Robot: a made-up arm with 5 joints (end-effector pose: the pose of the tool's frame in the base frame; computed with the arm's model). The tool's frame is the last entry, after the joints. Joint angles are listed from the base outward.
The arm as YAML. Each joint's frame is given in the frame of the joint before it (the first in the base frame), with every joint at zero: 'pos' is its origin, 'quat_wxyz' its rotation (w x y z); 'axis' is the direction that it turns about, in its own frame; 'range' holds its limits. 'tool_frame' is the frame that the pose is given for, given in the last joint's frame.
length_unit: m
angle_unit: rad
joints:
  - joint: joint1
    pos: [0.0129, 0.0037, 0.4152]
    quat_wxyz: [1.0, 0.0, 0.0, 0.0]
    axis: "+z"
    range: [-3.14, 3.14]
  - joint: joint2
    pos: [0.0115, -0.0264, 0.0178]
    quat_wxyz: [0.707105, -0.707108, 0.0, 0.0]
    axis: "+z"
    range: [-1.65, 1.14]
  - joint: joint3
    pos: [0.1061, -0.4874, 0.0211]
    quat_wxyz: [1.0, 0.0, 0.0, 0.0]
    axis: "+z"
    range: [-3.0, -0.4]
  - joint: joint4
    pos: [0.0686, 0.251, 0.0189]
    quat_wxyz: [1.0, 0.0, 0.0, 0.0]
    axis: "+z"
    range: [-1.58, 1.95]
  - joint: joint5
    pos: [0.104, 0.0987, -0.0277]
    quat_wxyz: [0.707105, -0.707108, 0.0, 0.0]
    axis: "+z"
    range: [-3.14, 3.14]
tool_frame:
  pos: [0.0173, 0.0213, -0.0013]
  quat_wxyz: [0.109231, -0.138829, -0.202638, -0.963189]
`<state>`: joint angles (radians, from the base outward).
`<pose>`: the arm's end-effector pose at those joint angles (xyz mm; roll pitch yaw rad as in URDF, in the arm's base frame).
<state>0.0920 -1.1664 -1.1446 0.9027 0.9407</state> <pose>-126.7 -50.0 1022.2 1.9767 0.4923 1.3889</pose>
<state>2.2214 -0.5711 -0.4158 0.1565 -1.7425</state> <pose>-136.9 189.7 843.6 -1.8988 0.2056 0.8938</pose>
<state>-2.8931 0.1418 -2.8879 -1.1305 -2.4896</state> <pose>-58.4 -28.1 1161.6 0.9107 0.2073 1.0331</pose>
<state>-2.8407 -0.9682 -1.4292 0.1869 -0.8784</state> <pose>209.9 79.9 1191.4 -0.2195 0.3999 2.6993</pose>
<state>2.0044 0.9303 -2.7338 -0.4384 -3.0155</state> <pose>-295.7 648.4 894.5 -0.1703 -1.1363 -0.4383</pose>
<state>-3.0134 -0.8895 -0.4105 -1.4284 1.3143</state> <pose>89.0 50.0 945.8 0.8142 -0.2525 -1.6575</pose>
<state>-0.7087 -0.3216 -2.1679 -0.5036 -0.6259</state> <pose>-45.5 25.8 1285.7 0.3214 -0.1835 -1.1549</pose>
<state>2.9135 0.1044 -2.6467 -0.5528 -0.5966</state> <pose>-106.0 53.9 1256.0 0.3683 -0.2747 2.4858</pose>
